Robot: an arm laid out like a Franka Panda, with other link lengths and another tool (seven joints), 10 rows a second.
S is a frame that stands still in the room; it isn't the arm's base.
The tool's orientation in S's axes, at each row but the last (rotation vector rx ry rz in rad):
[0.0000 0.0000 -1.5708]
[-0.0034 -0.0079 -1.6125]
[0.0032 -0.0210 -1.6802]
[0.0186 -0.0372 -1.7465]
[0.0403 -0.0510 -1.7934]
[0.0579 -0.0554 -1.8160]
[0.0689 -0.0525 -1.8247]
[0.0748 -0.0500 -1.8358]
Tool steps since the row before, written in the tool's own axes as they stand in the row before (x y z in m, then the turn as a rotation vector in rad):
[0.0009 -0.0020 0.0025 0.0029 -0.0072 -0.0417]
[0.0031 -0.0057 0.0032 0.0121 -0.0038 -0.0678]
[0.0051 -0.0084 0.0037 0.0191 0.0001 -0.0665]
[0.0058 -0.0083 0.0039 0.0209 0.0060 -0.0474]
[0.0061 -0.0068 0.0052 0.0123 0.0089 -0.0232]
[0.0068 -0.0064 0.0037 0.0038 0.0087 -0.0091]
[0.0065 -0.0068 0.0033 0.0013 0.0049 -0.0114]
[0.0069 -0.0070 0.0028 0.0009 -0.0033 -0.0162]
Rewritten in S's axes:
[-0.0020 -0.0009 0.0025 -0.0072 -0.0029 -0.0417]
[-0.0058 -0.0028 0.0032 -0.0041 -0.0124 -0.0677]
[-0.0090 -0.0041 0.0036 -0.0010 -0.0198 -0.0663]
[-0.0093 -0.0042 0.0037 0.0038 -0.0223 -0.0470]
[-0.0083 -0.0044 0.0048 0.0072 -0.0143 -0.0227]
[-0.0081 -0.0050 0.0032 0.0081 -0.0059 -0.0085]
[-0.0084 -0.0046 0.0027 0.0053 -0.0025 -0.0110]
[-0.0088 -0.0048 0.0021 -0.0022 0.0001 -0.0164]

